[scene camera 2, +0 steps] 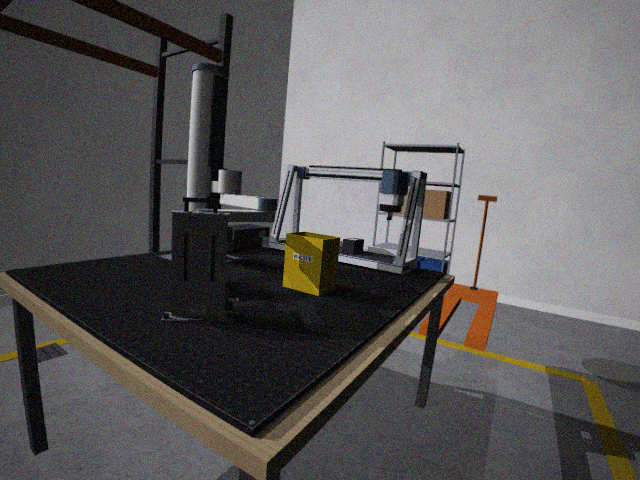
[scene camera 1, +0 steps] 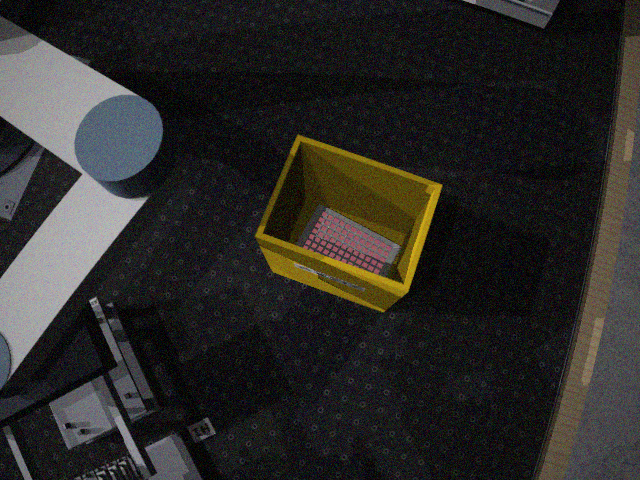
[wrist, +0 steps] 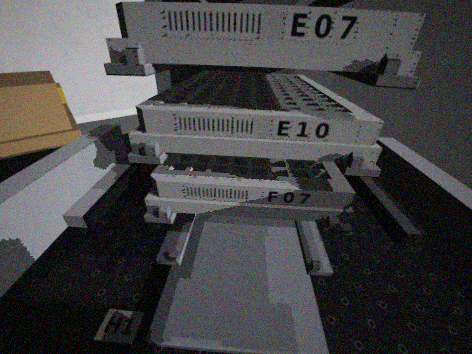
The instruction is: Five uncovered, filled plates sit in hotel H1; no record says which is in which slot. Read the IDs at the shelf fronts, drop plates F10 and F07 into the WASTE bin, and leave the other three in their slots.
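Places are measured from the arm's base along level axes (x ahead, y left, z up), in millimetres.
Pixels of known places: gripper, fingertip midpoint: (wrist: pixel 244 150).
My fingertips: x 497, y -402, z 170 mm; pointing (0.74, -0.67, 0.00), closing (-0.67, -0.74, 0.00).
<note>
For each thing: its middle in the pictures, then the offset to it from my fingertips.
- Hotel H1 at the middle of its body: (wrist: pixel 251 105) (scene camera 2: pixel 200 255) dz +4, dx +53, dy -54 mm
- Plate E07 at the middle of its body: (wrist: pixel 256 41) dz +46, dx +24, dy -26 mm
- plate F07 at the middle of its body: (wrist: pixel 249 141) dz -10, dx +24, dy -26 mm
- yellow WASTE bin at the middle of its body: (scene camera 1: pixel 346 234) (scene camera 2: pixel 311 262) dz -57, dx +149, dy +376 mm
- plate with pink wells, body centre: (scene camera 1: pixel 345 251) dz -144, dx +153, dy +375 mm
- H1 tag at the middle of its body: (wrist: pixel 120 325) (scene camera 1: pixel 201 430) dz -157, dx +50, dy +84 mm
Hotel H1 (wrist: pixel 235 305) (scene camera 2: pixel 199 245) faces me in the wrist view. Plate E07 (wrist: pixel 280 47) is highest of the readable fronts, plate E10 (wrist: pixel 220 122) is below it, and plate F07 (wrist: pixel 225 192) is lower still; the rails under F07 bear no plate. What sits above E07 is cut off. My gripper (wrist: pixel 244 150) is open and empty, its fingers spread on either side, in front of the lower plates. In scene camera 2 the hotel hides it. The yellow WASTE bin (scene camera 1: pixel 330 284) (scene camera 2: pixel 305 263) holds a plate with pink wells (scene camera 1: pixel 351 240); its ID is unreadable.
A grey stand with pegs (scene camera 1: pixel 85 413) lies partly under my gripper, beside the hotel. The H1 tag (scene camera 1: pixel 201 428) (wrist: pixel 119 325) lies by the hotel base. A gantry machine (scene camera 2: pixel 343 173) stands behind the bin. A cardboard box (wrist: pixel 35 115) shows at the left.
</note>
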